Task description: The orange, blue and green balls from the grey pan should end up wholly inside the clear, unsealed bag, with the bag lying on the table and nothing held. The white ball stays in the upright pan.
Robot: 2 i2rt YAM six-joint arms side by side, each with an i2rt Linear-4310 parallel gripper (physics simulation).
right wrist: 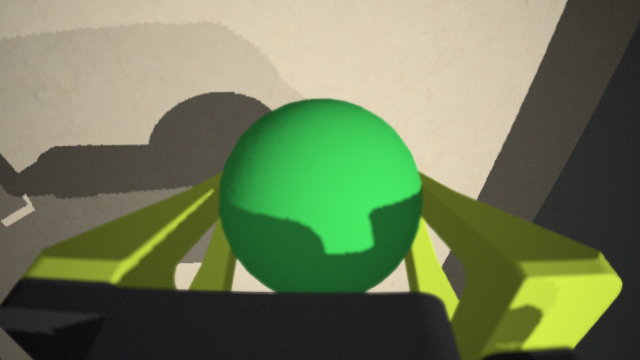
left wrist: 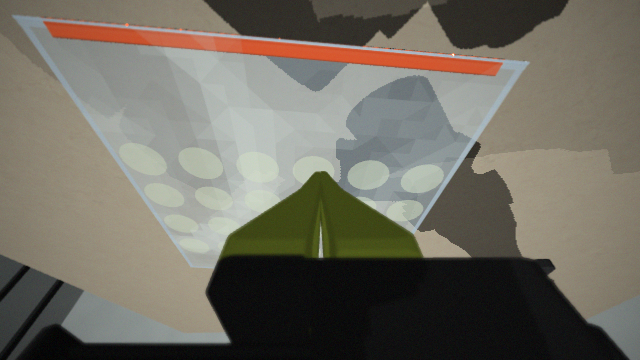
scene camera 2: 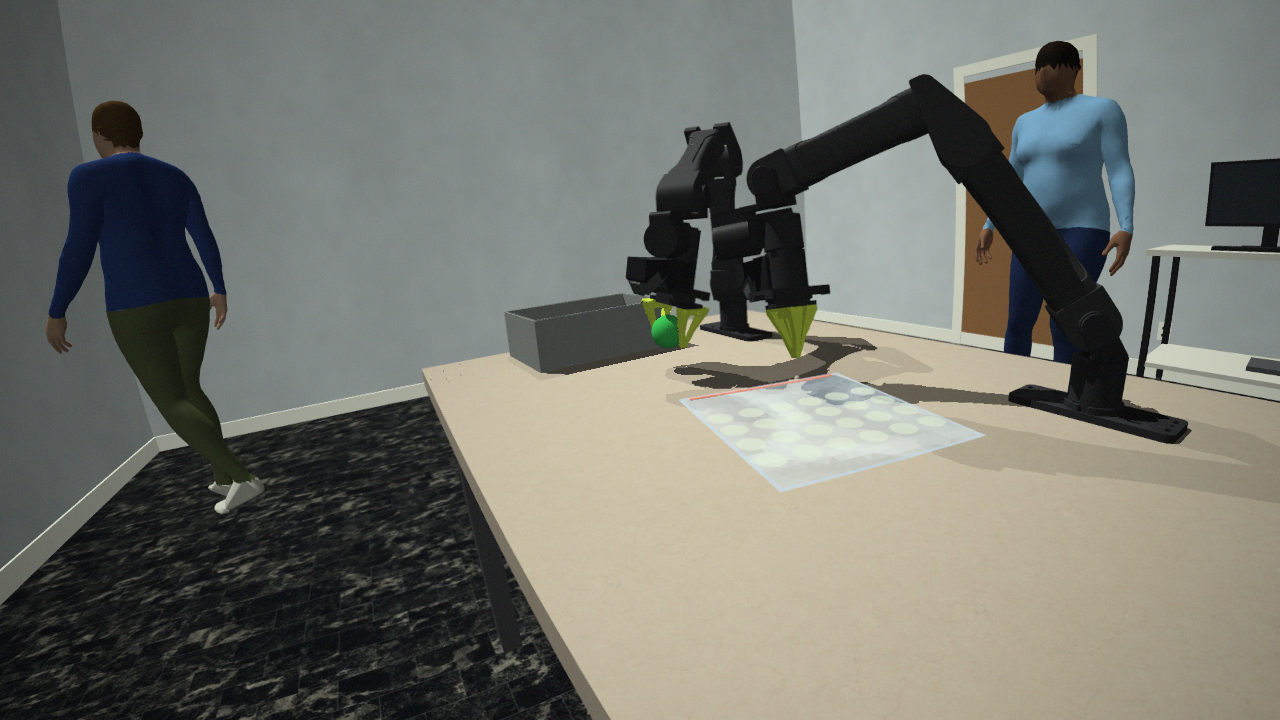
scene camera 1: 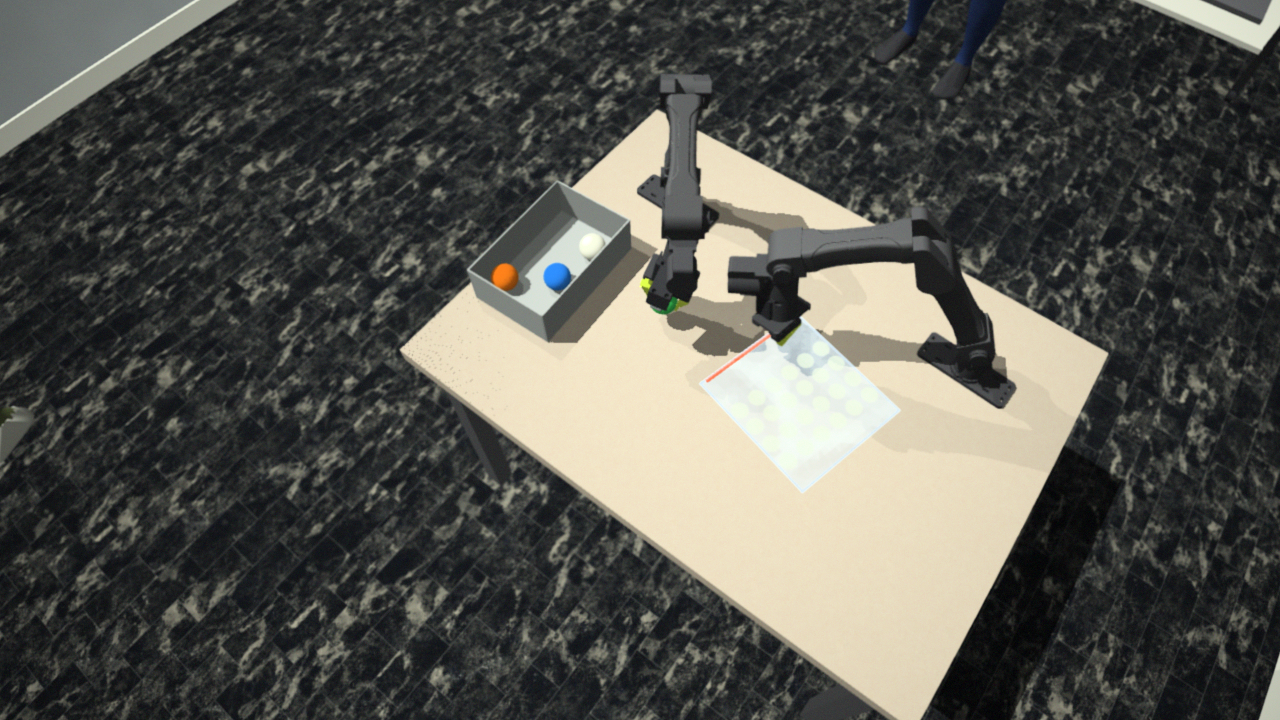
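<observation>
The grey pan (scene camera 1: pixel 508 306) (scene camera 2: pixel 586 336) stands upright at the left of the table. The orange ball (scene camera 1: pixel 505 276), blue ball (scene camera 1: pixel 556 275) and white ball (scene camera 1: pixel 590 245) lie in it. My right gripper (scene camera 1: pixel 663 302) (scene camera 2: pixel 665 329) (right wrist: pixel 320 179) is shut on the green ball (scene camera 2: pixel 665 334) (right wrist: pixel 321 150), held above the table between pan and bag. The clear bag (scene camera 1: pixel 802 470) (scene camera 2: pixel 787 472) (left wrist: pixel 280 120) lies flat, a red strip along its edge facing the pan side. My left gripper (scene camera 1: pixel 784 340) (scene camera 2: pixel 796 355) (left wrist: pixel 320 181) is shut, empty, above the bag's strip-side part.
The two grippers are close together near the table's middle, the right one nearer the pan. The left arm's base (scene camera 1: pixel 966 368) (scene camera 2: pixel 1099 411) stands at the right of the table. Two people (scene camera 2: pixel 147 232) (scene camera 2: pixel 1065 165) stand in the room beyond the table. Arm shadows fall across the table and bag.
</observation>
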